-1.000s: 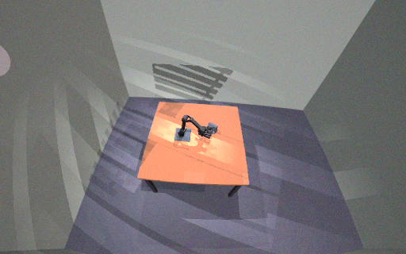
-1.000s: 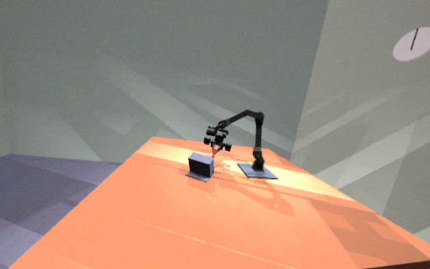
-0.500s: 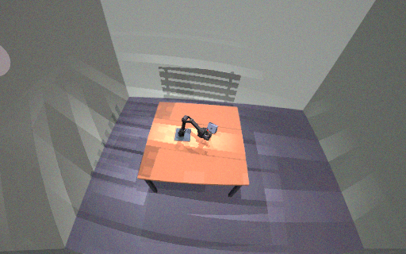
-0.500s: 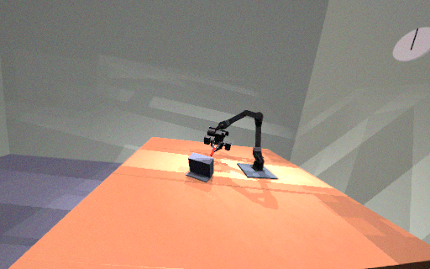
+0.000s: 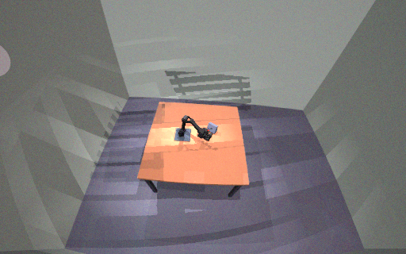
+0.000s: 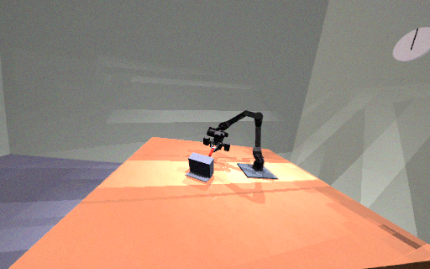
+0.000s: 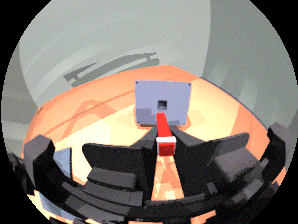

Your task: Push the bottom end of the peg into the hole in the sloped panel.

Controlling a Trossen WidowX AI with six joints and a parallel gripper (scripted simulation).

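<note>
Right now the panel is 90 mm to the left of my gripper tip, 80 mm ahead of it and 50 mm below it. The rest, counted from my gripper tip: red peg: 10 mm to the right, 10 mm behind, 10 mm above.
</note>
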